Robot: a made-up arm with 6 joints.
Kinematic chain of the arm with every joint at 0, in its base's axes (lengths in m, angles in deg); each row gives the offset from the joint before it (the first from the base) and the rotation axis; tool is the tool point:
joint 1: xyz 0 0 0.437 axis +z
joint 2: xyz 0 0 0 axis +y
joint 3: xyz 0 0 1.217 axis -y
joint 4: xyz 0 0 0 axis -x
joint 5: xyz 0.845 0 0 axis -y
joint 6: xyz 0 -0.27 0 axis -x
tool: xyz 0 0 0
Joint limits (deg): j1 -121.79..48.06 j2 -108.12..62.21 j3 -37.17..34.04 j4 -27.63..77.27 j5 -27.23..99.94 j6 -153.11..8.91
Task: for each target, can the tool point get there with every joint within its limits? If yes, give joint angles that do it. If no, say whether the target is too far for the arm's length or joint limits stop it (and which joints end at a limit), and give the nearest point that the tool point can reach.
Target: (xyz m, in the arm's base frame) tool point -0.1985 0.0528 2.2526
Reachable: yes | joints -72.31 -27.86 16.59 50.12 64.29 -17.42
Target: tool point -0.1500 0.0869 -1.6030
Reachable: no: joint limits stop it (at a limit: joint 1, joint 2, joint 3, joint 4) | nearest point -0.6329 -0.5670 0.1911 | short by 1.970 m
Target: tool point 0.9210 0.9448 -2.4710
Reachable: no: too far | nearest point 0.8454 0.8519 0.1278 | short by 2.602 m
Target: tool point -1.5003 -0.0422 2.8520
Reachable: no: too far | nearest point -1.0487 -0.0295 2.1251 | short by 0.856 m
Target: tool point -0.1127 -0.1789 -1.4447
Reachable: no: joint limits stop it (at a limit: joint 2, joint 3, joint 4) | nearest point -0.4529 -0.7190 0.1911 | short by 1.756 m
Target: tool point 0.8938 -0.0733 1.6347
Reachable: yes | joints 12.67 0.49 1.65 -7.74 46.00 -127.63
